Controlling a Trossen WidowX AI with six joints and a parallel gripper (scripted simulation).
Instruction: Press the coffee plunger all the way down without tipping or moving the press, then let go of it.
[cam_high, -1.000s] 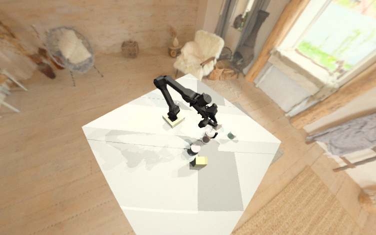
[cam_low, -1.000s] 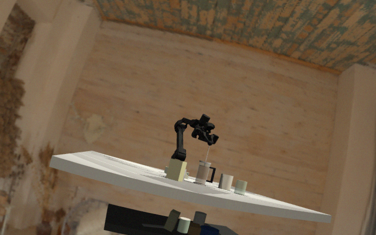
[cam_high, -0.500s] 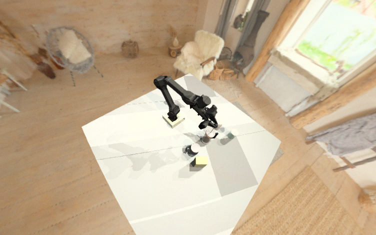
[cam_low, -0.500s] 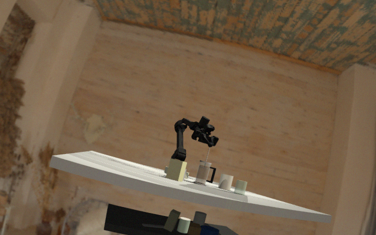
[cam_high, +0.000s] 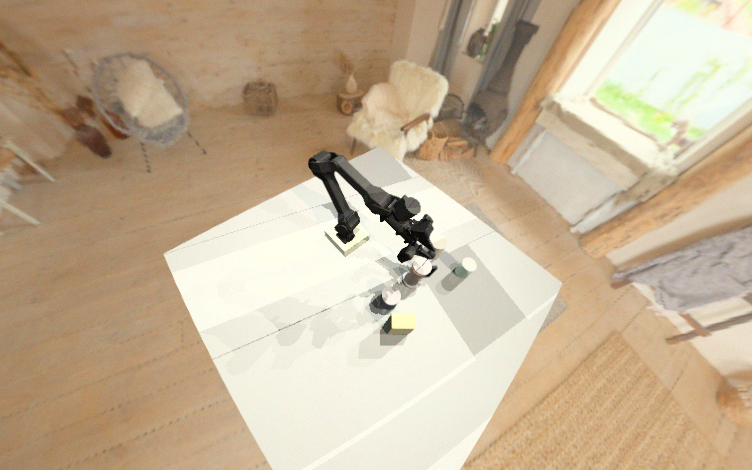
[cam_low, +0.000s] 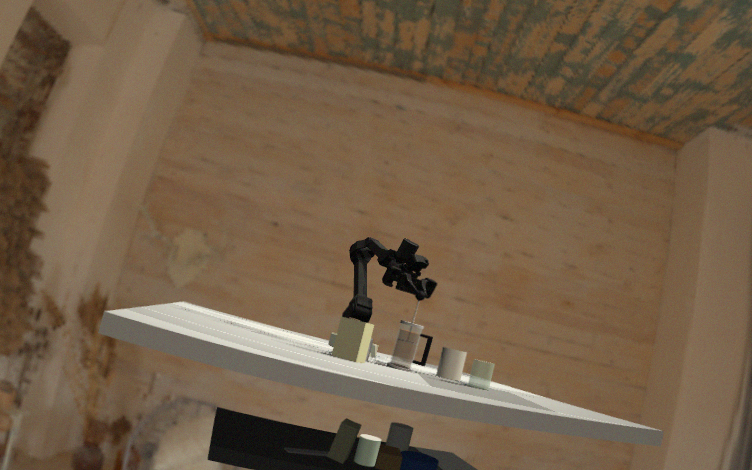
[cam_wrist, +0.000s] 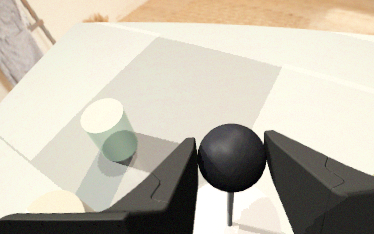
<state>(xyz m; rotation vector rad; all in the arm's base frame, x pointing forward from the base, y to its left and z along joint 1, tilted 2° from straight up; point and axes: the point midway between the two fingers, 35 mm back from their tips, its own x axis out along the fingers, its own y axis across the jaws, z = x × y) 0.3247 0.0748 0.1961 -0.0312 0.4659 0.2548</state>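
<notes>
The glass coffee press lies 120 mm below my gripper tip and 10 mm to the left of it. The rest, counted from my gripper tip: grey cylinder (200 mm below, 150 mm to the right, 20 mm behind).
</notes>
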